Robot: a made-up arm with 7 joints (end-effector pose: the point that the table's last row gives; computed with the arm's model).
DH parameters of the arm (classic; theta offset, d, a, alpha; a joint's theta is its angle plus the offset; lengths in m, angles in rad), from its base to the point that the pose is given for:
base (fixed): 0 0 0 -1.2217
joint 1: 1.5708 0 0 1.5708
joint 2: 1.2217 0 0 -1.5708
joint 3: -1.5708 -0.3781 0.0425 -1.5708
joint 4: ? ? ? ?
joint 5: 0 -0.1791 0 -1.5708
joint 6: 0 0 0 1.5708
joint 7: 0 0 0 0
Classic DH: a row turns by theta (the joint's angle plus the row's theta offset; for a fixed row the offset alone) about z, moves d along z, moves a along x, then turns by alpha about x.
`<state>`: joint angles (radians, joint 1 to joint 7).
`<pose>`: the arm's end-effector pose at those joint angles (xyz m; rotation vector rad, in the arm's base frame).
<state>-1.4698 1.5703 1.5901 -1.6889 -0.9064 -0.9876 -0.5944</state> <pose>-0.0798 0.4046 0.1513 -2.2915 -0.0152 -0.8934</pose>
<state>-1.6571 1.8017 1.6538 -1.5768 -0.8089 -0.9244 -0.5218</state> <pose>-0.1702 0.4079 0.1132 -2.0402 -0.0094 -1.2041</pose>
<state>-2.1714 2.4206 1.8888 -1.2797 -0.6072 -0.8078 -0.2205</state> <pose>-0.2845 0.3757 -0.1544 -1.1812 -0.1605 -1.5869</pose>
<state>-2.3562 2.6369 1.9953 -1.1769 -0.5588 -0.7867 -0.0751</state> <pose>-0.2557 0.3456 -0.2700 -0.9018 -0.2973 -1.5380</pose>
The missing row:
joint 4: 0 0 -0.0217 1.5708
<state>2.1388 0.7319 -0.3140 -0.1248 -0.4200 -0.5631 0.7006</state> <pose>-0.4631 0.1000 0.2989 0.1085 1.5961 0.2353</pose>
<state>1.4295 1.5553 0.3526 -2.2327 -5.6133 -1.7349 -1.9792</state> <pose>-0.0116 0.3376 -0.0777 -1.7702 2.1799 1.2305</pose>
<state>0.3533 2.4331 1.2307 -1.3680 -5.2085 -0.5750 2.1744</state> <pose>0.2015 0.1471 0.4159 -1.7390 -1.4316 -0.5819</pose>
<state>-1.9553 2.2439 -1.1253 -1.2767 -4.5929 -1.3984 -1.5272</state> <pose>-0.0020 0.4249 0.2565 -2.0466 1.3838 -0.6334</pose>
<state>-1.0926 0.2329 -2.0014 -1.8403 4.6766 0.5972 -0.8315</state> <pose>0.2467 -0.1464 -0.2999 -1.1343 1.1693 0.8940</pose>
